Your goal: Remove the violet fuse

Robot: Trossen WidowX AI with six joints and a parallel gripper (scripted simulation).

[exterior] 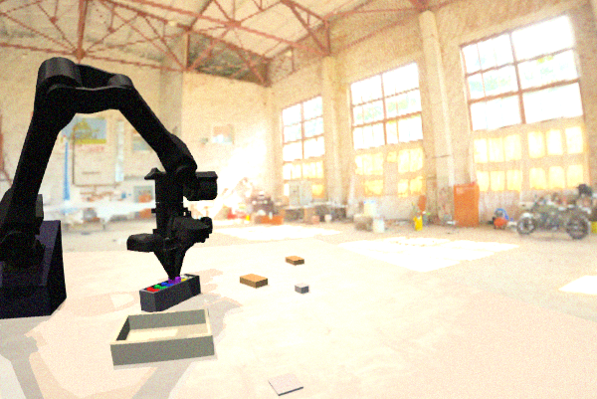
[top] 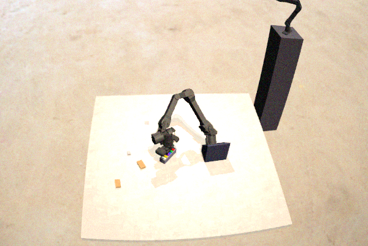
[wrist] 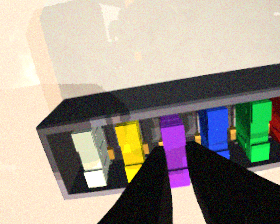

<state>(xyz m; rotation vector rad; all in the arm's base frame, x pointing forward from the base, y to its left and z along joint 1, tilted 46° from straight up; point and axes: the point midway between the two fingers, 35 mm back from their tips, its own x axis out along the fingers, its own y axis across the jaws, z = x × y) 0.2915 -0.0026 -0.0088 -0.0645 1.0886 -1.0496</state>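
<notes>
Right now my gripper tip is 190 mm to the left of the cream tray, 40 mm above it and 10 mm past it. Round my gripper tip: violet fuse: 10 mm below; then flat tile: 340 mm to the right, 110 mm ahead, 40 mm below; then small cube: 260 mm ahead, 50 mm to the right, 40 mm below.
</notes>
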